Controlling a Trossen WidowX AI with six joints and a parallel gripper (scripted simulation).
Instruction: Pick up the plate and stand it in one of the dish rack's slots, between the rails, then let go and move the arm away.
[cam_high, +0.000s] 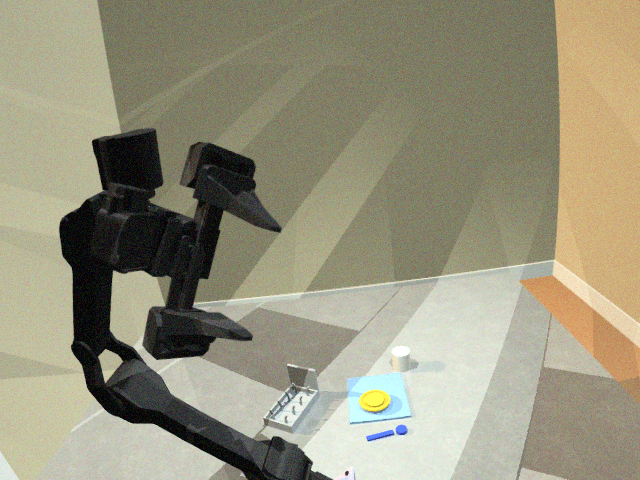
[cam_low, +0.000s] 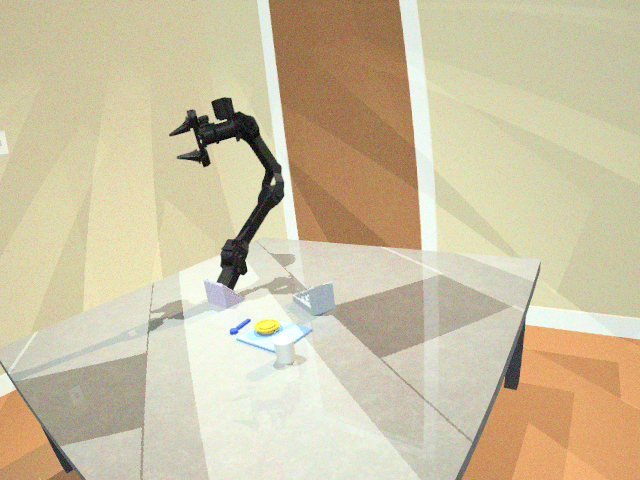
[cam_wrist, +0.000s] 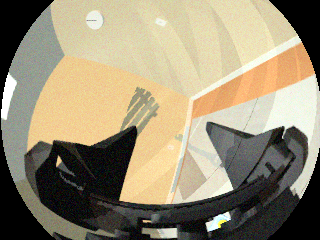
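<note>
My gripper tip is now 410 mm short of the yellow plate, 30 mm to the left of it and 490 mm above it. From my gripper tip the other things lie so: white cup (550 mm ahead, 90 mm to the right, 480 mm below); blue spoon (330 mm ahead, 70 mm to the right, 500 mm below); grey dish rack (400 mm ahead, 150 mm to the left, 480 mm below).
</note>
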